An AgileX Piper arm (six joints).
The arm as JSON. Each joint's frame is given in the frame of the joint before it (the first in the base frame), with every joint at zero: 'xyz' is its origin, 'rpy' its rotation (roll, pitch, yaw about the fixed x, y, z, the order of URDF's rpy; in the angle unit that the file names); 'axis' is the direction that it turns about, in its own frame. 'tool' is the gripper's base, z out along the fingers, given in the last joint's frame.
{
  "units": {
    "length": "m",
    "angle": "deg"
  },
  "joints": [
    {
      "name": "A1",
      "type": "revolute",
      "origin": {
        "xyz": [
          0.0,
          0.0,
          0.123
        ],
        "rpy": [
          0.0,
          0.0,
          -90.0
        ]
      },
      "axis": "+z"
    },
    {
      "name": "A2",
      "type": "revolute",
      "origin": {
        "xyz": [
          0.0,
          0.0,
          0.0
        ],
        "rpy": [
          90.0,
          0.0,
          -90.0
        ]
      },
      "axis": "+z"
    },
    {
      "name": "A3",
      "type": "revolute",
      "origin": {
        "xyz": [
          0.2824,
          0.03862,
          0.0
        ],
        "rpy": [
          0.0,
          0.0,
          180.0
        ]
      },
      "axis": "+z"
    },
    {
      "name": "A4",
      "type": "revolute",
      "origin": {
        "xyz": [
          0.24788,
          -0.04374,
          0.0
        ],
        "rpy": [
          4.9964,
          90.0,
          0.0
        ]
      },
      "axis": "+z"
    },
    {
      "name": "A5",
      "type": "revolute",
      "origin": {
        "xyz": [
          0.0,
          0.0,
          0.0
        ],
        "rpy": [
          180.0,
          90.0,
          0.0
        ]
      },
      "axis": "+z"
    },
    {
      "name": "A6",
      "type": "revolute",
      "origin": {
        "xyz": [
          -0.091,
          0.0,
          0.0
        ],
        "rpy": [
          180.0,
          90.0,
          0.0
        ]
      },
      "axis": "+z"
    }
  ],
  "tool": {
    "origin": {
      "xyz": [
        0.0,
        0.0,
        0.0
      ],
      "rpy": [
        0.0,
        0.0,
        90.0
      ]
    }
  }
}
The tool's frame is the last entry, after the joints.
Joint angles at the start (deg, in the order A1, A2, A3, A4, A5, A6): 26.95 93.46 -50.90 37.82 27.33 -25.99
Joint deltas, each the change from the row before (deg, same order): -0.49 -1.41 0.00 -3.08 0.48 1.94; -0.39 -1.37 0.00 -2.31 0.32 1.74; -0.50 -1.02 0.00 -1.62 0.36 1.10; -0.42 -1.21 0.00 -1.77 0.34 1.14; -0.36 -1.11 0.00 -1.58 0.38 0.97; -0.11 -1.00 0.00 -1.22 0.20 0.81; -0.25 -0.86 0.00 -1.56 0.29 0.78; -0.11 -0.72 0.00 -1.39 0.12 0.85; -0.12 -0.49 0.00 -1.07 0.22 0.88; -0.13 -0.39 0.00 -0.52 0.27 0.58
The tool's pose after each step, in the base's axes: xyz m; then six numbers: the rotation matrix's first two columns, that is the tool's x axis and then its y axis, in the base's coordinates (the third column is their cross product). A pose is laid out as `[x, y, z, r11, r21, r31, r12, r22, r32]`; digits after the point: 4 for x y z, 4 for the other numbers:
[0.2654, 0.1591, 0.1980, -0.8370, -0.2765, -0.4721, -0.4449, 0.8462, 0.2932]
[0.2645, 0.1550, 0.2044, -0.8305, -0.2759, -0.4839, -0.4447, 0.8516, 0.2775]
[0.2641, 0.1510, 0.2091, -0.8262, -0.2745, -0.4919, -0.4428, 0.8563, 0.2658]
[0.2631, 0.1471, 0.2147, -0.8194, -0.2749, -0.5031, -0.4432, 0.8603, 0.2518]
[0.2620, 0.1436, 0.2198, -0.8130, -0.2764, -0.5126, -0.4441, 0.8635, 0.2388]
[0.2606, 0.1415, 0.2245, -0.8059, -0.2776, -0.5230, -0.4464, 0.8651, 0.2286]
[0.2596, 0.1386, 0.2282, -0.7989, -0.2833, -0.5306, -0.4493, 0.8675, 0.2134]
[0.2587, 0.1365, 0.2314, -0.7928, -0.2866, -0.5379, -0.4505, 0.8700, 0.2005]
[0.2580, 0.1348, 0.2335, -0.7914, -0.2863, -0.5401, -0.4477, 0.8731, 0.1931]
[0.2573, 0.1335, 0.2351, -0.7921, -0.2833, -0.5407, -0.4438, 0.8755, 0.1915]

